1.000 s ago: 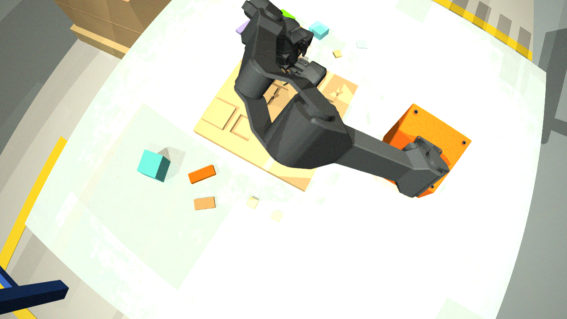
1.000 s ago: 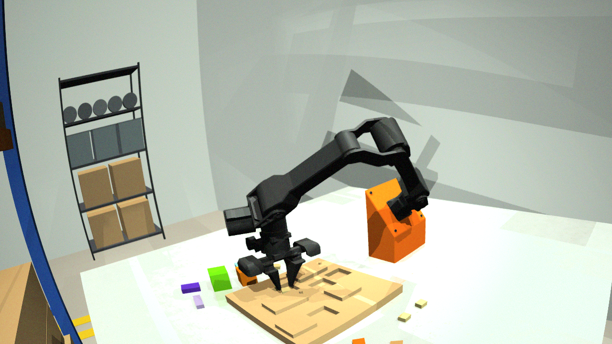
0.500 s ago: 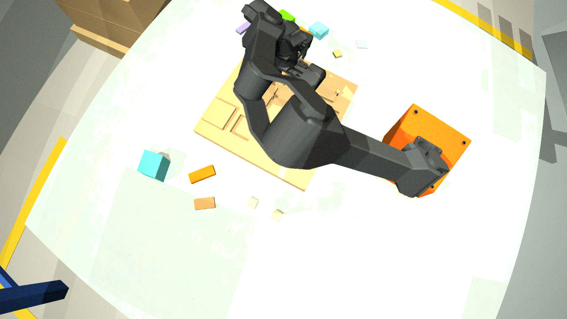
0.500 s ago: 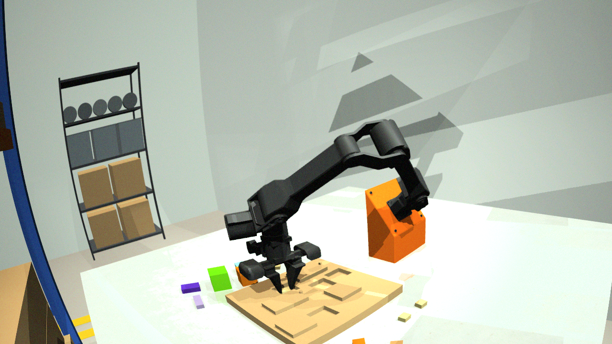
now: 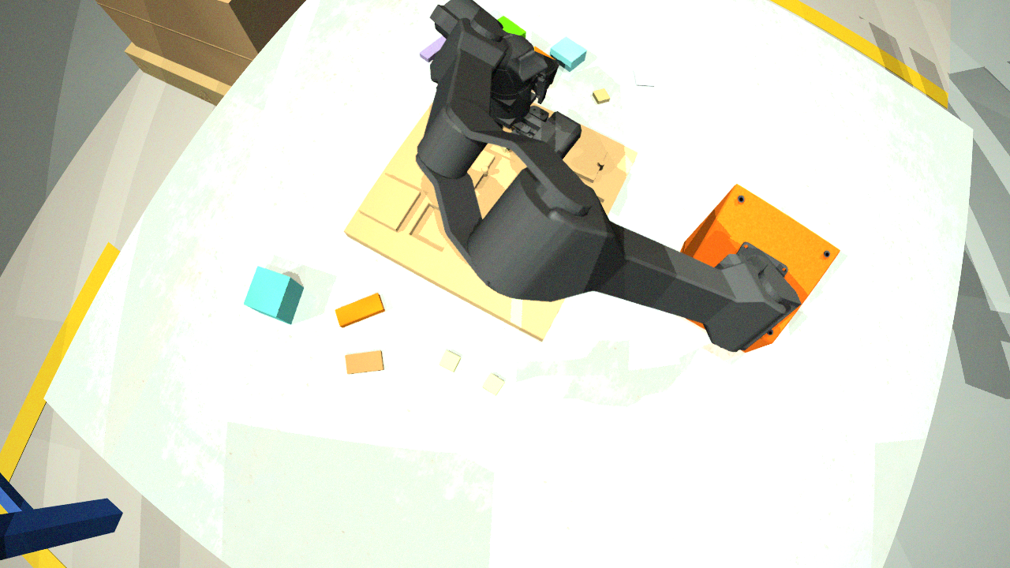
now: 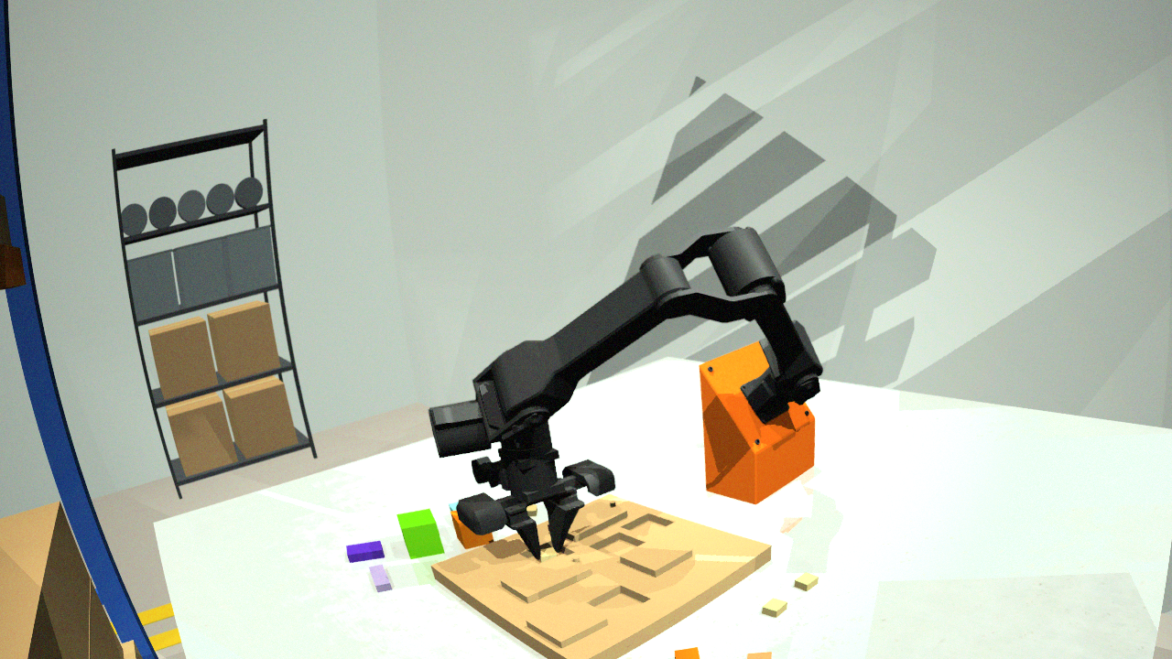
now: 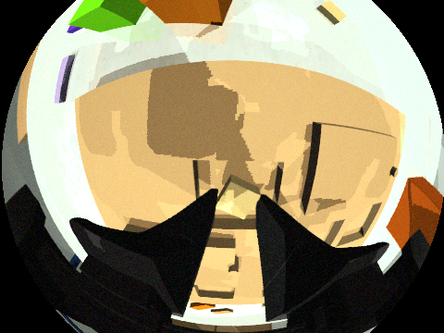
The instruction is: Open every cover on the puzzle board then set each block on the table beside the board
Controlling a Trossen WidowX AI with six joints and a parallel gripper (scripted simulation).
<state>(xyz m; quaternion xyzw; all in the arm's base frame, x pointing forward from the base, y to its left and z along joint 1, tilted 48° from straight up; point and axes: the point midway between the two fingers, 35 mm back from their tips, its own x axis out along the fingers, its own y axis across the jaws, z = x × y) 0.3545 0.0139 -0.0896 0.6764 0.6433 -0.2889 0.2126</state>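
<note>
My gripper tip is now 23 cm to the left of the grey tile, 12 cm past it and 2 cm above it. Round my gripper tip: orange cube: 14 cm to the right, 3 cm ahead; then green cube: 16 cm to the right, 10 cm ahead, 1 cm above; then pale cyan block: 20 cm to the right, 1 cm below.
</note>
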